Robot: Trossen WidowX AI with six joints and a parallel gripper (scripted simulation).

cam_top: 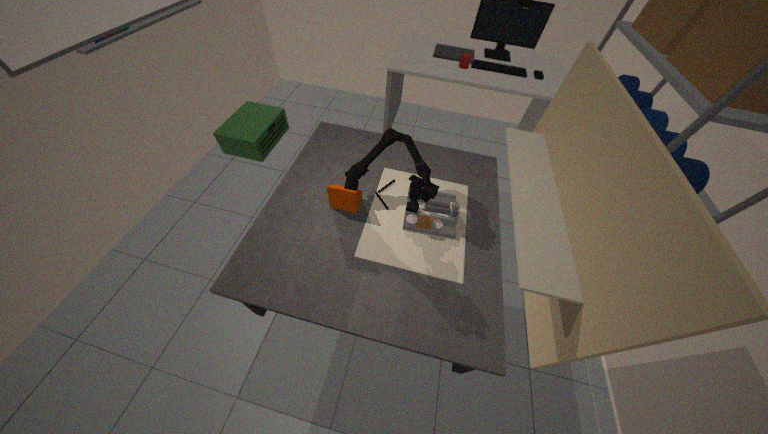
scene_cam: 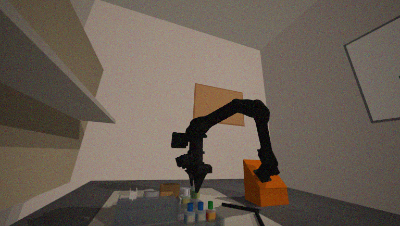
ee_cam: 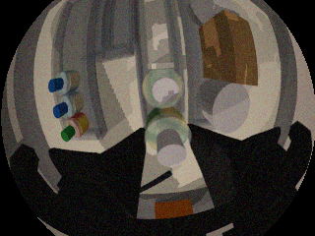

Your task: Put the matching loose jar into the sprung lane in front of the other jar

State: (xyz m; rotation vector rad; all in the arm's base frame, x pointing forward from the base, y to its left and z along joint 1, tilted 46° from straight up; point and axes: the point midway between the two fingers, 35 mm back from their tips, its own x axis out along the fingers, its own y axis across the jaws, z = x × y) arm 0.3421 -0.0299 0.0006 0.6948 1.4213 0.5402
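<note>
The brown block lies 80 mm ahead of my gripper tip, 80 mm to the right of it and 20 mm below it.
</note>
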